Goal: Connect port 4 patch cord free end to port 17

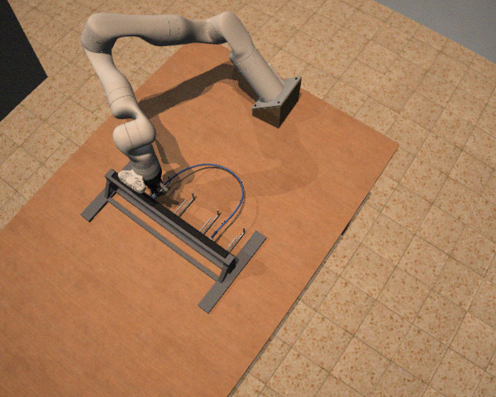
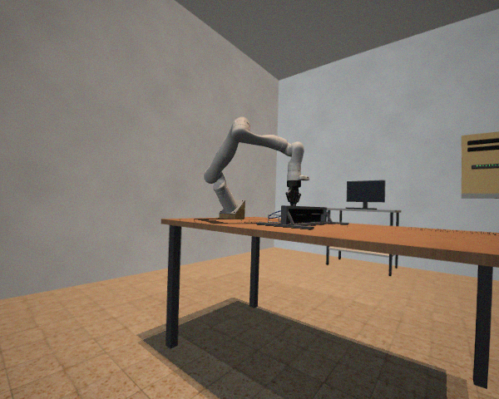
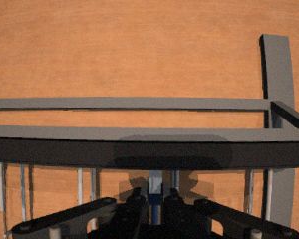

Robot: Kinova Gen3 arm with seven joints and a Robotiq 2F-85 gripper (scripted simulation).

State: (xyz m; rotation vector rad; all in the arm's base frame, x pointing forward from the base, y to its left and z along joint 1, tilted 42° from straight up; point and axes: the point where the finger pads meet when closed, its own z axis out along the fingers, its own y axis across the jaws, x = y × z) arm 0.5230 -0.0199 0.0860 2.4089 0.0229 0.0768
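Right now my hand is 10 mm short of the plug and 10 mm above it.
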